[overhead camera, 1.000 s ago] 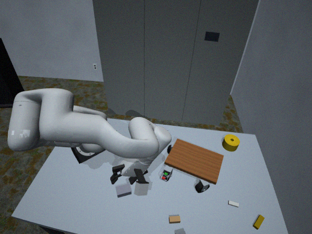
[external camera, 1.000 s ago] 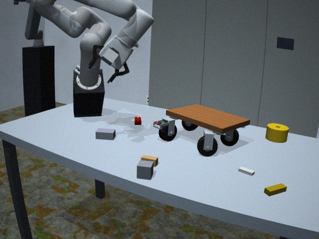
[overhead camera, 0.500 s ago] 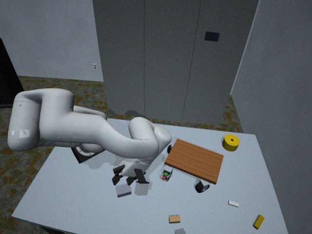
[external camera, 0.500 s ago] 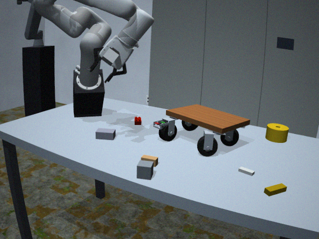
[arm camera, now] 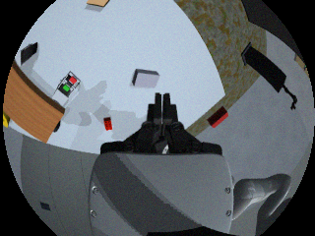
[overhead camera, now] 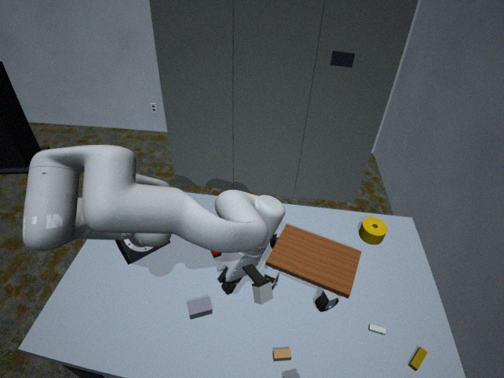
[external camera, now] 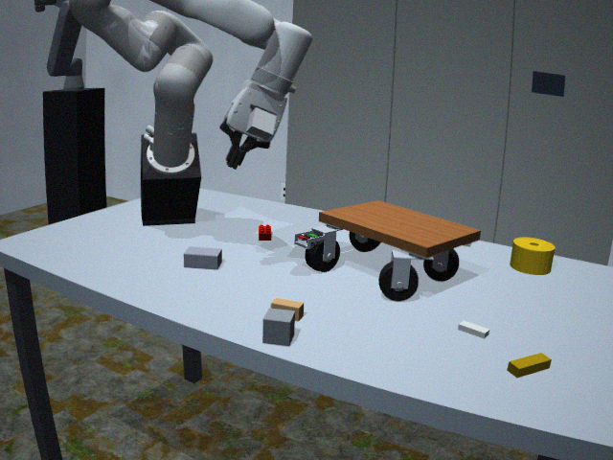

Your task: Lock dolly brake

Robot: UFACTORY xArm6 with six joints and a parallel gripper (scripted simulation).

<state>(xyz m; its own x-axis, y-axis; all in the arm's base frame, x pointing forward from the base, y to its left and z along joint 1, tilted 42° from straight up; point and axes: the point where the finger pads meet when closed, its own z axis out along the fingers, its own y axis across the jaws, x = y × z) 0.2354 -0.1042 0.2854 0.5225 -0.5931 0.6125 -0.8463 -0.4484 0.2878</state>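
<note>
Now: the brake pedal 18 cm below my hand, 13 cm ahead of it and 10 cm to the left of it. The rest, counted from my hand: grey block (25 cm below, 10 cm behind, 6 cm to the left); then grey cube (24 cm below, 21 cm to the right, 17 cm ahead); then tan block (25 cm below, 16 cm ahead, 11 cm to the right).
</note>
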